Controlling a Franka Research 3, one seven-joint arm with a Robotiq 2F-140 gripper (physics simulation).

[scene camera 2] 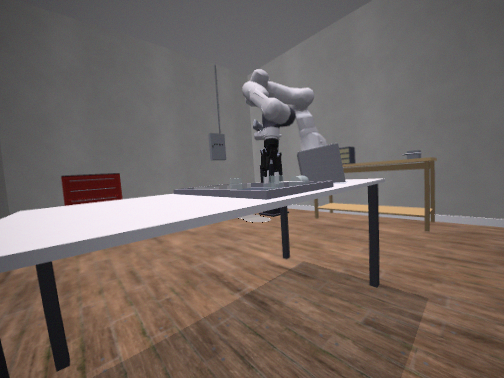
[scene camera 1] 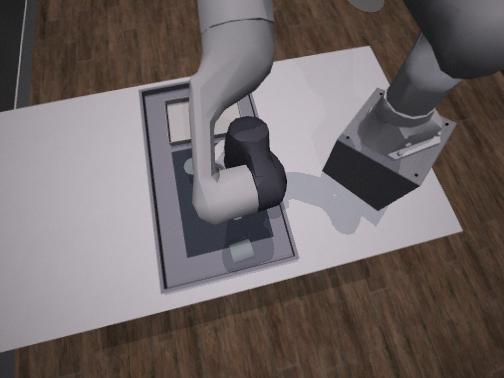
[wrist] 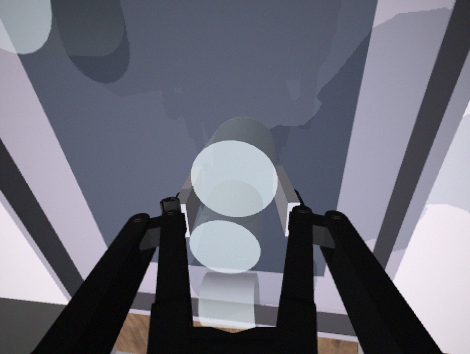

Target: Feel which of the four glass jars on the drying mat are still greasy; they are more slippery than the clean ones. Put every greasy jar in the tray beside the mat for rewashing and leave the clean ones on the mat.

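Observation:
My gripper [scene camera 2: 271, 176] [wrist: 237, 179] is shut on an upright pale glass jar [wrist: 234, 175], with one finger on either side of it, over the dark drying mat [scene camera 1: 200, 235] [wrist: 225, 60]. A second upright jar [wrist: 225, 247] stands close beside the held one. A third jar [scene camera 1: 242, 251] [wrist: 229, 300] lies on its side beyond the mat's edge. A fourth jar [scene camera 1: 189, 166] [scene camera 2: 235, 183] [wrist: 25, 25] stands near the mat's other end. The small beige tray [scene camera 1: 168, 122] is beside the mat, partly hidden by the arm. In scene camera 1 the arm hides the gripper.
A large shallow grey surround [scene camera 1: 155, 200] [scene camera 2: 265, 194] with a raised rim encloses the mat and small tray on the white table [scene camera 1: 75, 200]. The arm's grey box-shaped base mount [scene camera 1: 370, 172] [scene camera 2: 322, 164] stands on the table to the right.

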